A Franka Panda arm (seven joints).
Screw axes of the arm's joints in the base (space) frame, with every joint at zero. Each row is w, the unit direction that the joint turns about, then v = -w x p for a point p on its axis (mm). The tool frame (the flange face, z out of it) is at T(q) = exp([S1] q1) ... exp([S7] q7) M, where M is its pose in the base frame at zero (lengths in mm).
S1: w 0 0 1 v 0.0 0.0 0.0
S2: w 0 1 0 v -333.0 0.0 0.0
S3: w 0 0 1 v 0.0 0.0 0.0
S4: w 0 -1 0 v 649.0 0.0 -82.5
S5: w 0 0 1 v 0.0 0.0 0.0
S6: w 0 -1 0 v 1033.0 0.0 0.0
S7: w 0 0 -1 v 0.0 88.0 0.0
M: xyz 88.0 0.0 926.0 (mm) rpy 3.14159 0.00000 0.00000 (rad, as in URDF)
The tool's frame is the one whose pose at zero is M.
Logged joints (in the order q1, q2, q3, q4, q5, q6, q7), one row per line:
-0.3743, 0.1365, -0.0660, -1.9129, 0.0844, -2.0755, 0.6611
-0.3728, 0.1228, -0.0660, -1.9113, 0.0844, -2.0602, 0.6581
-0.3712, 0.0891, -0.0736, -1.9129, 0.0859, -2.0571, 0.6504
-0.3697, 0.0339, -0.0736, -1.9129, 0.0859, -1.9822, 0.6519
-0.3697, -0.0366, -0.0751, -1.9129, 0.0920, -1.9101, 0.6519
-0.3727, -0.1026, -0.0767, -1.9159, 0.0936, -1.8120, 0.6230
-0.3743, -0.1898, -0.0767, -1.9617, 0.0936, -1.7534, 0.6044
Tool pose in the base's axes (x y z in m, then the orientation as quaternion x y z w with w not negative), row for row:
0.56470, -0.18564, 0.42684, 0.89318, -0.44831, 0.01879, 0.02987
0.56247, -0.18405, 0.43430, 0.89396, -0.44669, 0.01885, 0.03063
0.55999, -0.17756, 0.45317, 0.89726, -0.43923, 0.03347, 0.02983
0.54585, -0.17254, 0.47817, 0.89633, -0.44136, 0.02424, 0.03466
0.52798, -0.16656, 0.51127, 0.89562, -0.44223, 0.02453, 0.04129
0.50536, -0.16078, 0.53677, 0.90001, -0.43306, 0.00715, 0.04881
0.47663, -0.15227, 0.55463, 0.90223, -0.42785, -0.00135, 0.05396
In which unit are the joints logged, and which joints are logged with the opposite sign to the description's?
The joints are logged in radians. Opposite sign: q3, q5, q6.
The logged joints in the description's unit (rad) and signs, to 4 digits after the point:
-0.3743, 0.1365, 0.0660, -1.9129, -0.0844, 2.0755, 0.6611
-0.3728, 0.1228, 0.0660, -1.9113, -0.0844, 2.0602, 0.6581
-0.3712, 0.0891, 0.0736, -1.9129, -0.0859, 2.0571, 0.6504
-0.3697, 0.0339, 0.0736, -1.9129, -0.0859, 1.9822, 0.6519
-0.3697, -0.0366, 0.0751, -1.9129, -0.0920, 1.9101, 0.6519
-0.3727, -0.1026, 0.0767, -1.9159, -0.0936, 1.8120, 0.6230
-0.3743, -0.1898, 0.0767, -1.9617, -0.0936, 1.7534, 0.6044

